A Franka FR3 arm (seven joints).
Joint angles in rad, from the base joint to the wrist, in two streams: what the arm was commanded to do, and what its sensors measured. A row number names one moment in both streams.
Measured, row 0:
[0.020, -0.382, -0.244, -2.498, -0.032, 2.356, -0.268]
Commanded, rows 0 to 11:
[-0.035, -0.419, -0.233, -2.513, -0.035, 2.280, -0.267]
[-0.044, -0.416, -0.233, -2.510, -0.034, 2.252, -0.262]
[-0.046, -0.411, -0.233, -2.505, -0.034, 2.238, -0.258]
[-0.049, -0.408, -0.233, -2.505, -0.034, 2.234, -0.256]
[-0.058, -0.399, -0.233, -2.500, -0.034, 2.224, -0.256]
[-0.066, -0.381, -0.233, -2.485, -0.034, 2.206, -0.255]
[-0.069, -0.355, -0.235, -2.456, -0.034, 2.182, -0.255]
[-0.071, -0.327, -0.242, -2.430, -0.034, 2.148, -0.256]
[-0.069, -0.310, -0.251, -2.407, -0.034, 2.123, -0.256]
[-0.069, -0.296, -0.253, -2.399, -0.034, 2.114, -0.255]
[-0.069, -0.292, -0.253, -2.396, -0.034, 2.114, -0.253]
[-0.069, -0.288, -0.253, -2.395, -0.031, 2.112, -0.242]
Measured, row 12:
[-0.054, -0.325, -0.261, -2.455, -0.032, 2.155, -0.262]
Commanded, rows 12 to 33:
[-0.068, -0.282, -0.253, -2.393, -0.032, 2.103, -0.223]
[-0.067, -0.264, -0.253, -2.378, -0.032, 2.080, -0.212]
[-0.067, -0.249, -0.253, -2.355, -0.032, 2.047, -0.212]
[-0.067, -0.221, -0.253, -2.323, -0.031, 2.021, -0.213]
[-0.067, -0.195, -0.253, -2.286, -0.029, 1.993, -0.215]
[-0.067, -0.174, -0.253, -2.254, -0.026, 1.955, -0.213]
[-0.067, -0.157, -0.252, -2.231, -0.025, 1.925, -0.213]
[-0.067, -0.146, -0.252, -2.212, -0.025, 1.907, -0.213]
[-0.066, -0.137, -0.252, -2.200, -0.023, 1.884, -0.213]
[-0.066, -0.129, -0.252, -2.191, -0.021, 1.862, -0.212]
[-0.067, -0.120, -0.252, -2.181, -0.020, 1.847, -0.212]
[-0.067, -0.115, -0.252, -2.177, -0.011, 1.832, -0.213]
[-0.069, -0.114, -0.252, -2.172, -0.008, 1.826, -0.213]
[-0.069, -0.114, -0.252, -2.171, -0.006, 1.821, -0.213]
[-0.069, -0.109, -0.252, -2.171, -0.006, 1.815, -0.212]
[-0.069, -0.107, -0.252, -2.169, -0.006, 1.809, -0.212]
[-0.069, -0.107, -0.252, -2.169, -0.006, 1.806, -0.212]
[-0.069, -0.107, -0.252, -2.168, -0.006, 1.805, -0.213]
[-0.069, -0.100, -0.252, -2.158, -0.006, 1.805, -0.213]
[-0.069, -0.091, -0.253, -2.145, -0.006, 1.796, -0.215]
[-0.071, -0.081, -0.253, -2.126, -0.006, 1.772, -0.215]
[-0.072, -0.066, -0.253, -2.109, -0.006, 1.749, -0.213]
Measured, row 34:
[-0.058, -0.105, -0.261, -2.193, -0.027, 1.836, -0.217]
